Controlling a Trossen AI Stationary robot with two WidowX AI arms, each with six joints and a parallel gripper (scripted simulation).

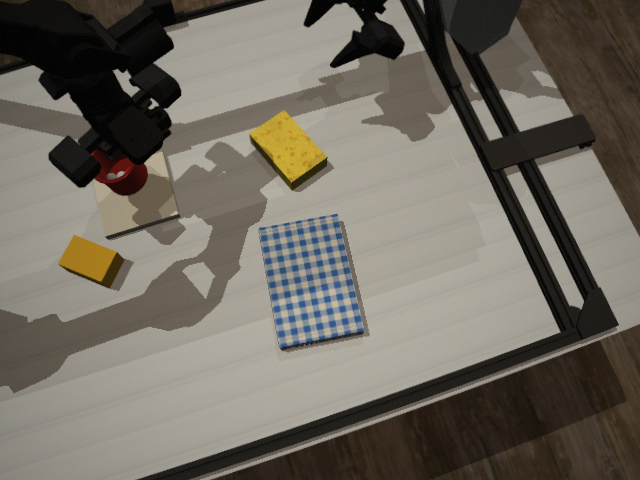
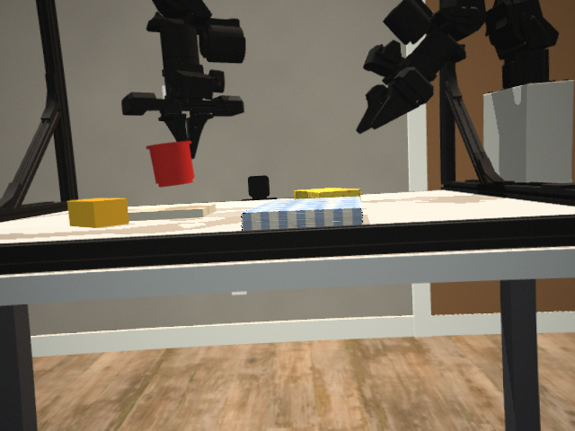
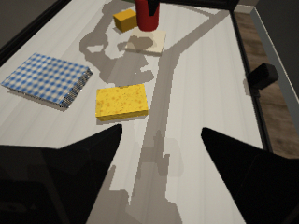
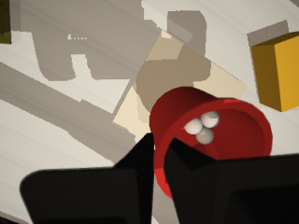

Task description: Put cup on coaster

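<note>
Now: right hand 10 mm short of the red cup, 30 mm to the left of it and 40 mm above it. The rest, counted from my right hand: beige square coaster 10 mm ahead, 30 mm to the right, 120 mm below; then yellow block 80 mm ahead, 140 mm to the right, 110 mm below.
</note>
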